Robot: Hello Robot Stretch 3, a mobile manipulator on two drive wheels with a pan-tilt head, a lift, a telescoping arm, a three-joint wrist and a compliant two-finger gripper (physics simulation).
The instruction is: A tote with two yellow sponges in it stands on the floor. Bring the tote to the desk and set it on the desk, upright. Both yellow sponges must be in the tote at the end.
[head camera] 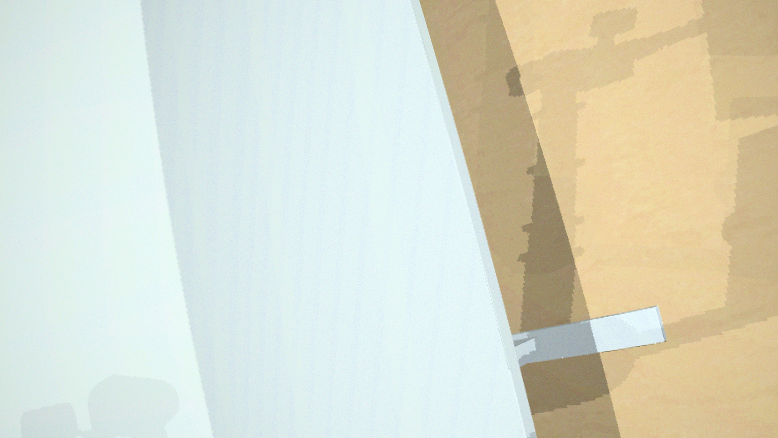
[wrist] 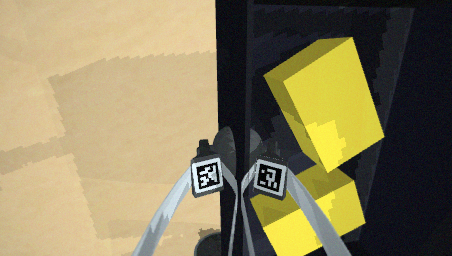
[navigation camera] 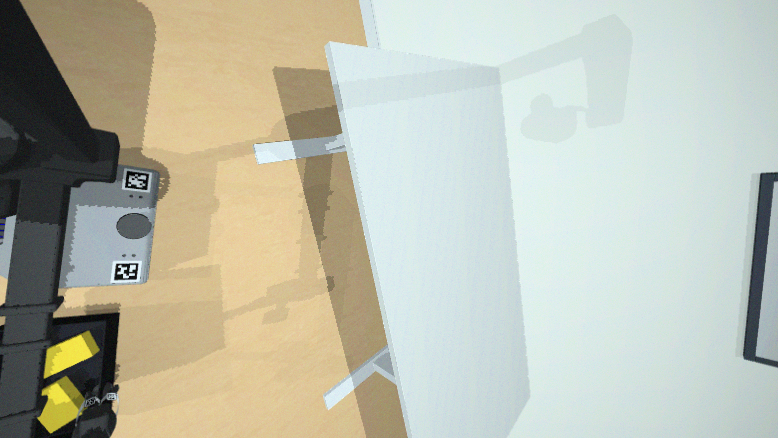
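Seen in the pictures: gripper, fingertip midpoint: (navigation camera: 103, 388); robot's base, origin of the base link: (navigation camera: 133, 223).
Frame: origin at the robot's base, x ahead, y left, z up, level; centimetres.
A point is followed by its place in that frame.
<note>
The dark tote (navigation camera: 111, 348) @(x -1.3, y -32.8, z 20.4 cm) (wrist: 232, 65) shows at the lower left of the navigation view, partly hidden behind the robot's mast and arm. Two yellow sponges lie in it: one sponge (navigation camera: 72, 350) @(x -8.6, y -32.2, z 19.1 cm) (wrist: 332, 95) and, beside it, a second sponge (navigation camera: 60, 408) @(x -9.3, y -45.9, z 20.2 cm) (wrist: 312, 220). My gripper (navigation camera: 101, 396) @(x -2.0, y -42.8, z 21.0 cm) (wrist: 237, 144) @(x -2.0, y -42.8, z 21.0 cm) is shut on the tote's wall, one fingertip on each side of it. The white desk (head camera: 326, 217) @(x 67.6, y 7.3, z 72.1 cm) (navigation camera: 435, 233) @(x 67.0, y 5.2, z 72.0 cm) stands to the right of the tote in the navigation view, apart from it. The tote does not show in the head view.
The robot's grey base (navigation camera: 103, 239) @(x -5.5, y -4.1, z 16.0 cm) is beside the tote. Desk feet (head camera: 626, 329) (navigation camera: 274, 152) stick out over the wooden floor (head camera: 653, 190) @(x 39.5, y 1.7, z 0.0 cm) (navigation camera: 185, 97) @(x 9.9, y 46.1, z 0.1 cm) on the robot's side. A pale wall (navigation camera: 626, 244) @(x 125.8, y 7.0, z 108.7 cm) is behind the desk, with a dark-framed panel (navigation camera: 755, 272) @(x 125.3, y 2.1, z 136.0 cm) at the far right.
</note>
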